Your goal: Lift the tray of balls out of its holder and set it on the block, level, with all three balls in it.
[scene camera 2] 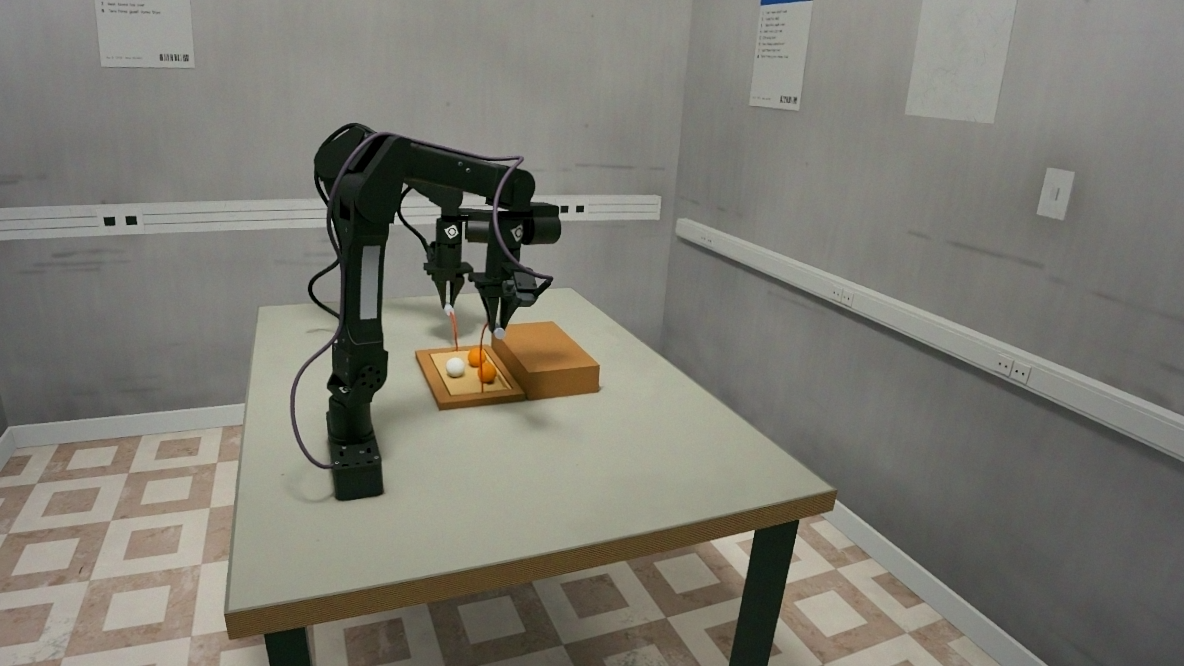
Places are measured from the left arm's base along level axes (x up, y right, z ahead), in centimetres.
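Pixels of known places: left gripper, fingertip midpoint: [447, 308]; right gripper, fingertip midpoint: [496, 332]; right arm's base, link origin: [352, 441].
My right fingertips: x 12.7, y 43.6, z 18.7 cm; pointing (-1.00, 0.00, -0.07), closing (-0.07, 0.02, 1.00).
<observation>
For each thing: its top centre in the pictures, then the offset to it from my right fingertips. Level surfaces: height alone.
- pale yellow tray, top centre: [468, 370] dx -15.6, dy -20.4, dz +0.6 cm
- brown holder, top centre: [466, 370] dx -15.6, dy -20.4, dz +0.1 cm
- white ball, top centre: [455, 358] dx -12.6, dy -20.5, dz -2.2 cm
- second orange ball, top centre: [487, 363] dx -12.6, dy -16.0, dz +3.2 cm
- brown block, top centre: [542, 344] dx -11.2, dy -19.8, dz +16.6 cm
- table, surface height: dx -17.2 cm
A pale yellow tray [460, 387] lies inside the brown holder [480, 401], with a white ball [455, 366], an orange ball [476, 357] and a second orange ball [486, 372] in it. The brown block [546, 347] stands against the holder's right side. My left gripper [448, 307], on the far arm, is shut on a white knob above the tray's far side; a red cord runs down from it. My right gripper [498, 329], on the near arm, is shut on another white knob above the tray's near side. Its red cord curves down to the tray's near edge.
The near arm's base stands at the left side of the table [529, 530], and its upright link hides part of the far arm. Grey walls rise behind and to the right of the table.
</observation>
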